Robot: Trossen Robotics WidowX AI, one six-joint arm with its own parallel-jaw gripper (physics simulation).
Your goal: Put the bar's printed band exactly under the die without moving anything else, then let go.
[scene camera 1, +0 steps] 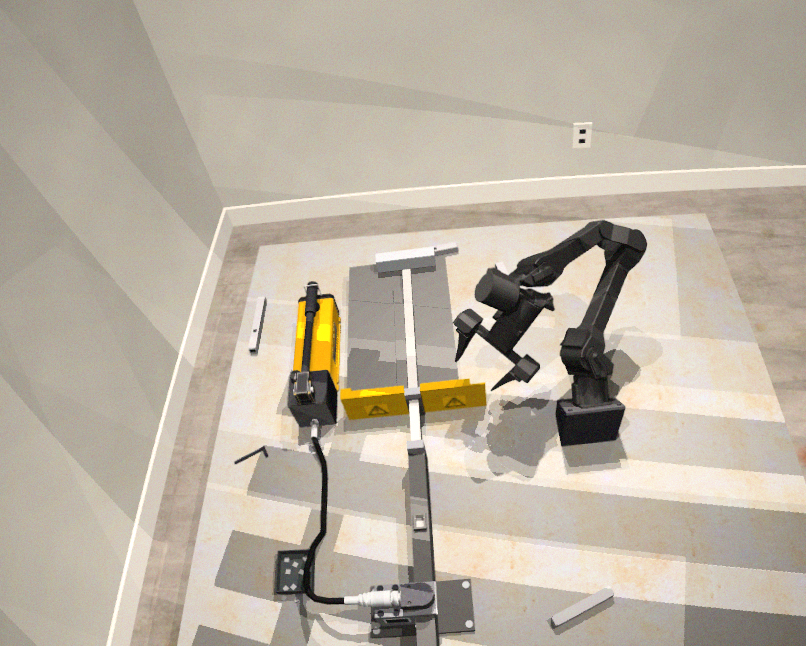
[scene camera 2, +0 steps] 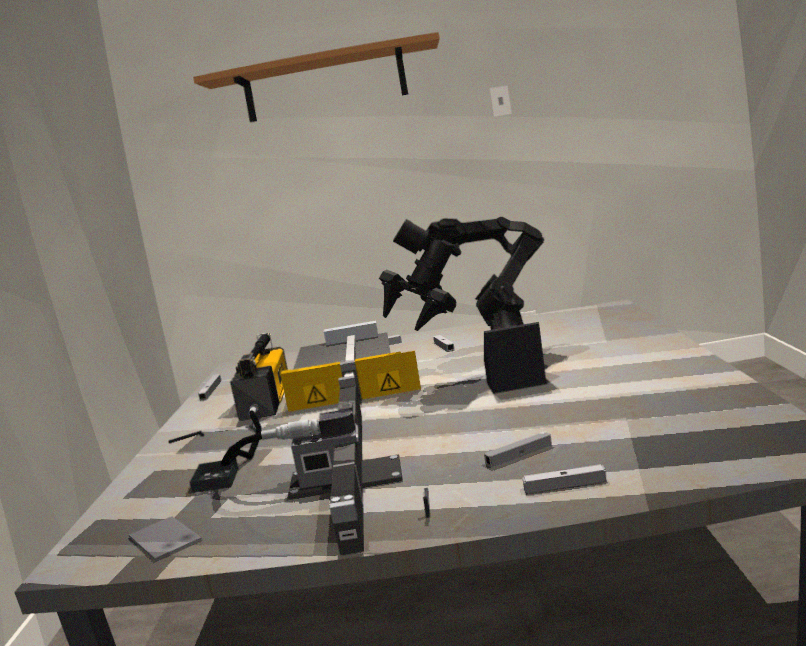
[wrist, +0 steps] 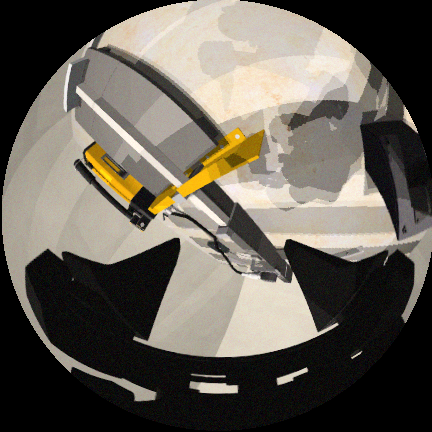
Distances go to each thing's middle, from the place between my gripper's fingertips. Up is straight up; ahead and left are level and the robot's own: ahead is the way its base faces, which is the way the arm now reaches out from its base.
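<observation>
Yellow and black power unit (scene camera 1: 313,387): my hand 350 mm short of it, 210 mm to the left, 100 mm above.
</observation>
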